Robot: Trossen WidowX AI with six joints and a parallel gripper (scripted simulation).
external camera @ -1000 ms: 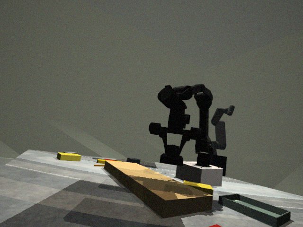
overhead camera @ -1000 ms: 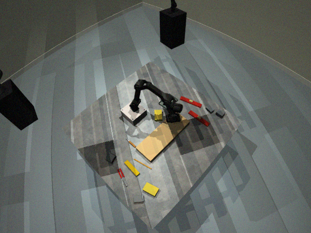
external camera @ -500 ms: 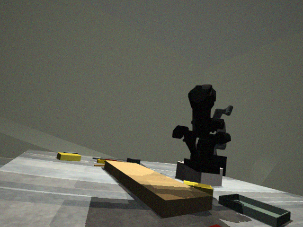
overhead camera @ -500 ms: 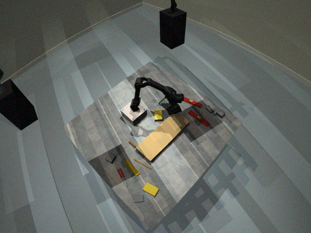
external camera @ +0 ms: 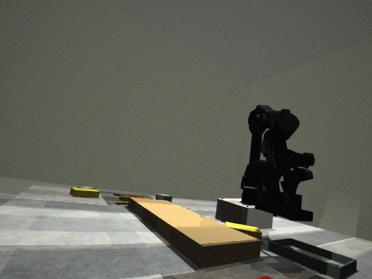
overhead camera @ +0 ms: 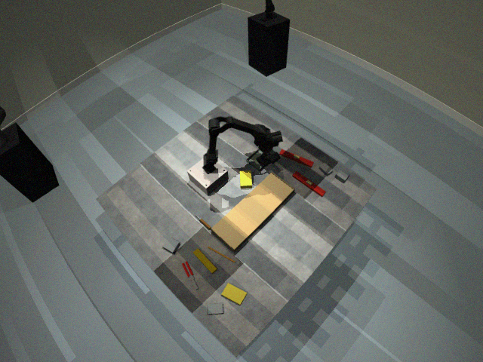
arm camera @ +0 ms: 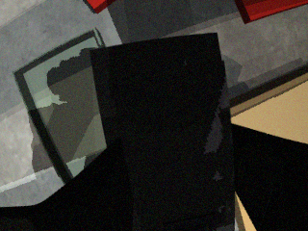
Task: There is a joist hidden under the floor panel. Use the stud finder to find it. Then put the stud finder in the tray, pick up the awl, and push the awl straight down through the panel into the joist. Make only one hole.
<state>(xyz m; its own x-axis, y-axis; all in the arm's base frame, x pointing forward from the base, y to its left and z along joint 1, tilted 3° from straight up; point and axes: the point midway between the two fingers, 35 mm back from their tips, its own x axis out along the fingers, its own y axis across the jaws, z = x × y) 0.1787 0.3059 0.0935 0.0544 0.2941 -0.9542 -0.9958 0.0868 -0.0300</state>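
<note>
My gripper tip is now 12 cm above the tray, 9 cm past it and 2 cm to the right of it. Also, from my gripper tip: pencil: 57 cm to the right, 28 cm ahead, 13 cm below; stud finder: 2 cm to the right, 2 cm above; awl: 54 cm to the right, 12 cm below, 4 cm ahead.
</note>
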